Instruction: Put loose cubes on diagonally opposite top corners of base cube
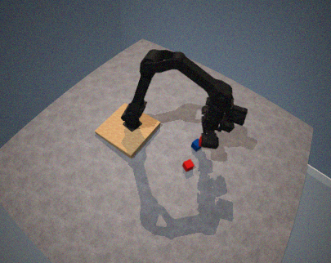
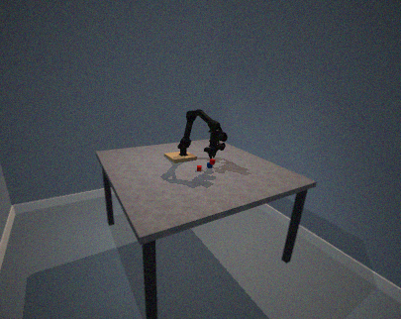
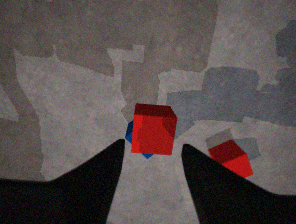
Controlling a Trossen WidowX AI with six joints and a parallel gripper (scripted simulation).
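Now: gripper tip 30 mm above the red cube. Round my gripper tip: blue cube 60 mm below, 20 mm behind, 10 mm to the right.
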